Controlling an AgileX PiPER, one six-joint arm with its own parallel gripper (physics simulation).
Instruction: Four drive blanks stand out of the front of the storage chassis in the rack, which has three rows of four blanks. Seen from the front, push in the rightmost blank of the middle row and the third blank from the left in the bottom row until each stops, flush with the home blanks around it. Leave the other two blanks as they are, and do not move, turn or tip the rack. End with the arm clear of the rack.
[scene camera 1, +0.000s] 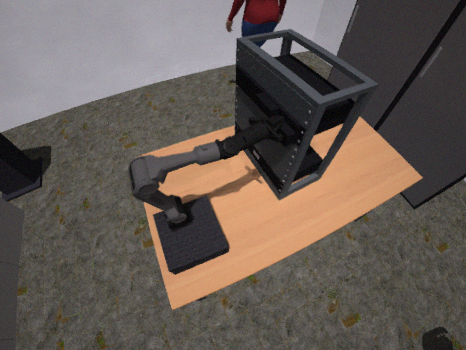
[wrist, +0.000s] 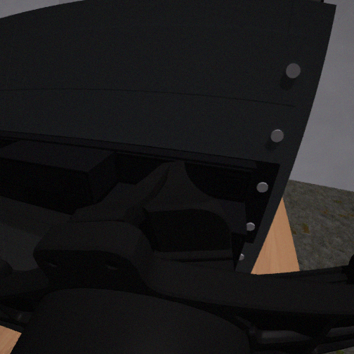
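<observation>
The rack (scene camera 1: 317, 115) (wrist: 300, 107) stands upright on the table, with the dark storage chassis in its front. In the wrist view, a dark drive blank (wrist: 47, 182) stands out of the chassis front at the left. A dark edge (wrist: 235, 217) shows to the right behind the fingers; I cannot tell whether it is a protruding blank. My gripper (scene camera 1: 289, 135) (wrist: 175, 175) looks shut, with its fingertips at the right part of the chassis front. The fingers and gripper body hide much of the middle and bottom rows, and any contact is too dark to tell.
The arm reaches from its black base (scene camera 1: 192, 240) across the wooden table (scene camera 1: 260, 225). Bolts (wrist: 293, 70) line the rack's right rail. A dark cabinet (scene camera 1: 425, 100) stands beyond the table, and a person in red (scene camera 1: 260, 11) stands behind the rack.
</observation>
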